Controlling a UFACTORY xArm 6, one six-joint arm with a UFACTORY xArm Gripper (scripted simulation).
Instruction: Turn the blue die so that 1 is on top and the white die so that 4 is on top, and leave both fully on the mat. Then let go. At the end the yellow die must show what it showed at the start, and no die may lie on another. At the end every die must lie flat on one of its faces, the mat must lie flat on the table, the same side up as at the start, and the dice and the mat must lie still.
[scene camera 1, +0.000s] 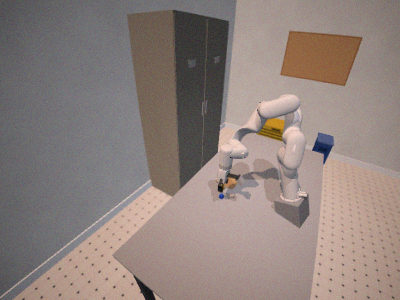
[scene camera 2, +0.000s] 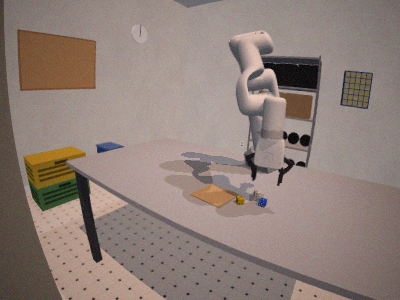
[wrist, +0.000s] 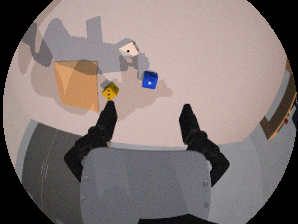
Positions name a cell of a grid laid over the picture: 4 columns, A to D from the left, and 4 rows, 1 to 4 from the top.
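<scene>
I can see my gripper (wrist: B2) here, and along with the gripper I see a tan mat (wrist: B2).
</scene>
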